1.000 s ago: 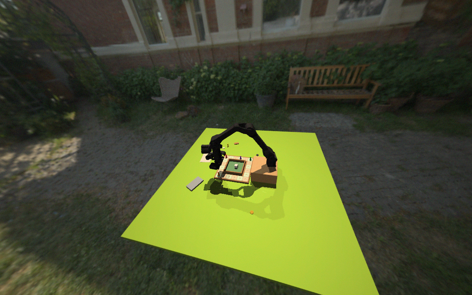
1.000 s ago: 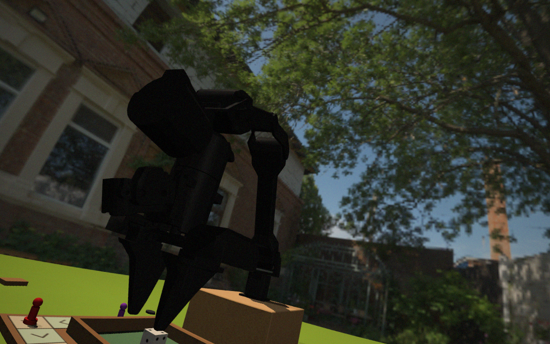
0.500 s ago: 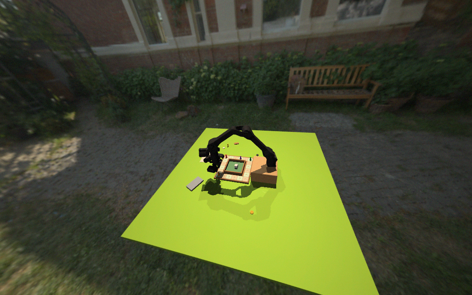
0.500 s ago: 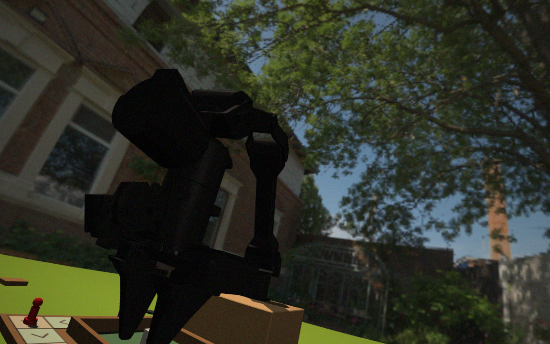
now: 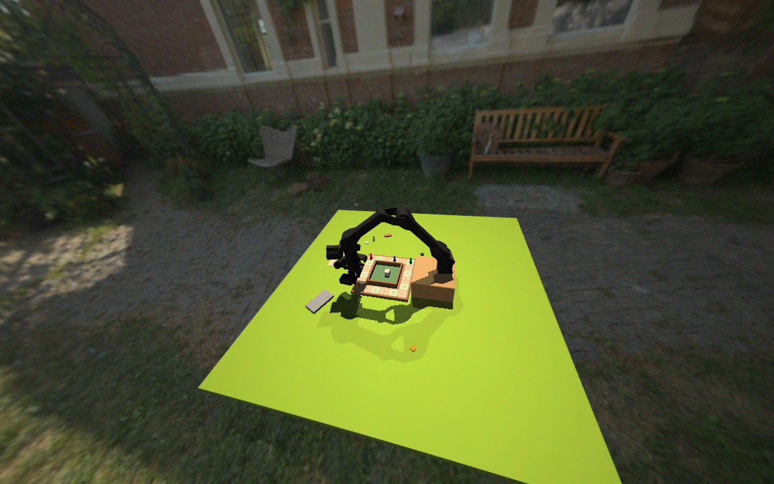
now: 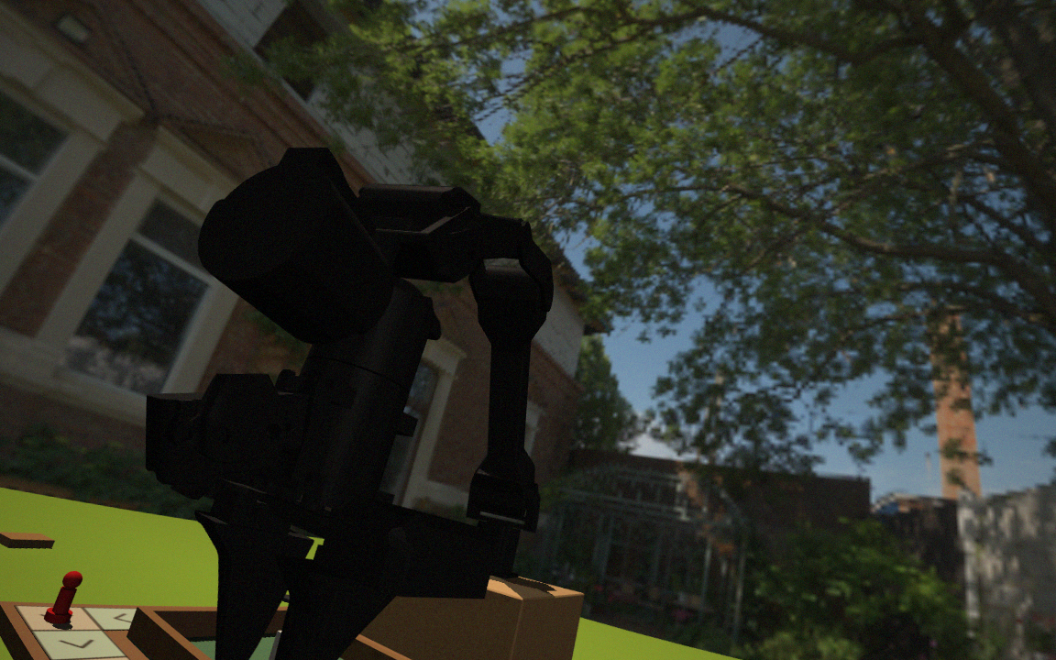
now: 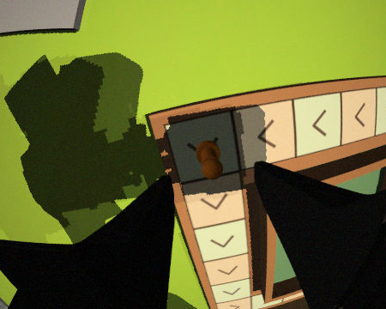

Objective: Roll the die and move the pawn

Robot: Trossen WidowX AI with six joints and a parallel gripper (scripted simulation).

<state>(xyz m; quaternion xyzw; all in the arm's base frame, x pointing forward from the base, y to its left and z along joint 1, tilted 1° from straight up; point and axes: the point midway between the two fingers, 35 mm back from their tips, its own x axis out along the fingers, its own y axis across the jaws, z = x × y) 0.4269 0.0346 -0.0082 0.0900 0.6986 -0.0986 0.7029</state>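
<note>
Right now the orange pawn is 30 mm below my gripper tip. Also, from my gripper tip: grey die: 150 mm behind, 80 mm to the right, 30 mm below; grey slab: 180 mm ahead, 80 mm to the left, 50 mm below; green tray: 130 mm behind, 90 mm to the right, 50 mm below.
</note>
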